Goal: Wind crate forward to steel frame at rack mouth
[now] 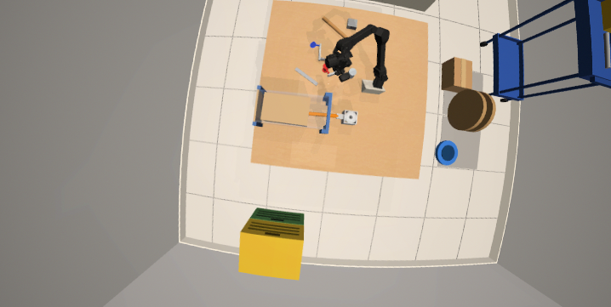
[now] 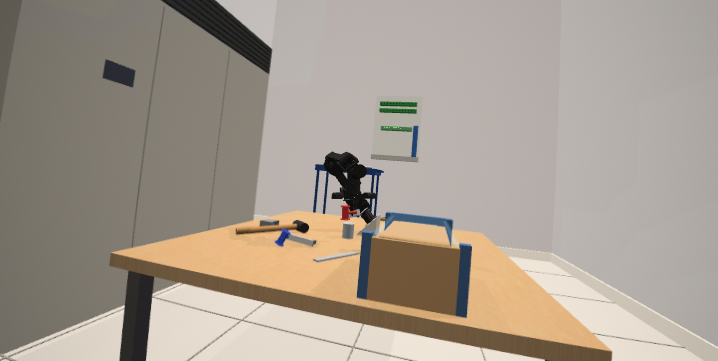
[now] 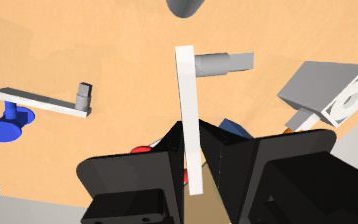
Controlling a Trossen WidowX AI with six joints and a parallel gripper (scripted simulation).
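Now: the red grip 6 cm ahead of my gripper tip and 2 cm above it. From my gripper tip the other things lie so: blue-knobbed crank (19 cm to the right, 14 cm ahead, 10 cm below); then flat grey bar (19 cm ahead, 12 cm below, 2 cm to the left); then red-knobbed crank handle (1 cm ahead, 1 cm above).
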